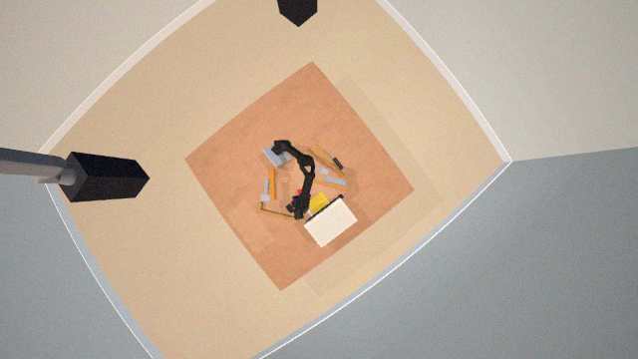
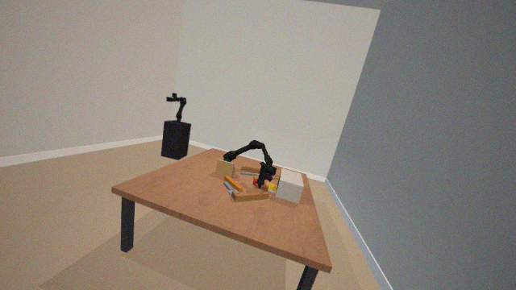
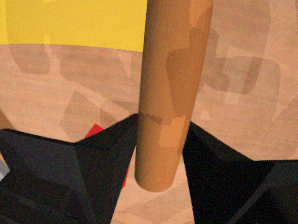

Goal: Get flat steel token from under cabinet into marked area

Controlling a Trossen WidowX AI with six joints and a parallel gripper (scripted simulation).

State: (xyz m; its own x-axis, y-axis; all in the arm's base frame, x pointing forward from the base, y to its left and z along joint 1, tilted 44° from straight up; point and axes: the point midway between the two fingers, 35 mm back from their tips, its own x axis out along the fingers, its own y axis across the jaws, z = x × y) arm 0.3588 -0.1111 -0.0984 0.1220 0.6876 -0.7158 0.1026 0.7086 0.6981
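My gripper tip is now 5 cm to the right of the red cube, 4 cm past it and 1 cm below it. The rest, counted from my gripper tip: grey T-shaped tool 22 cm behind, 13 cm to the right; wooden stick 23 cm to the left, 7 cm ahead; orange bar 23 cm behind, 5 cm to the right, 1 cm above.
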